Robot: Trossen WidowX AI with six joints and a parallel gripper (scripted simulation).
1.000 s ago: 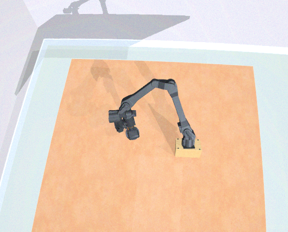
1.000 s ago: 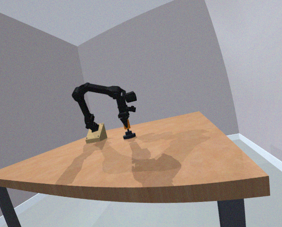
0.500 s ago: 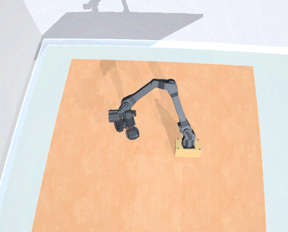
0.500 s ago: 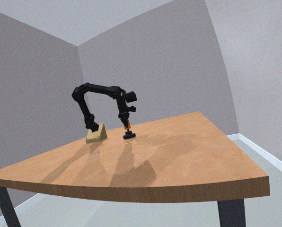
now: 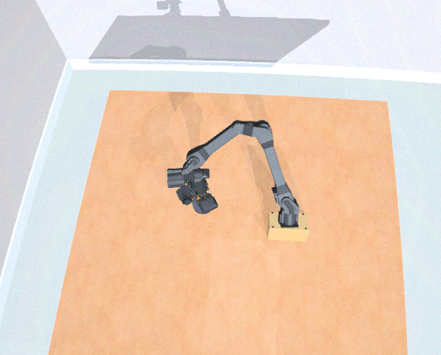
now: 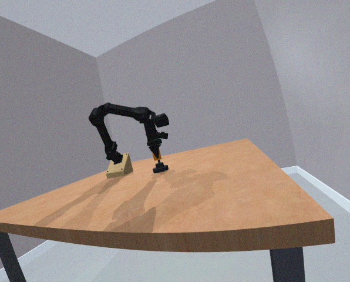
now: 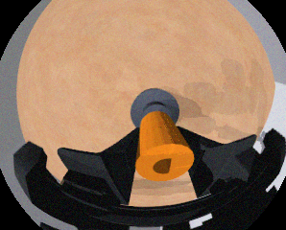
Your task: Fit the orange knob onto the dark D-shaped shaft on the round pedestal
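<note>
Right now the orange knob is 2 cm above my gripper tip. Round my gripper tip: dark round pedestal 4 cm below.
</note>
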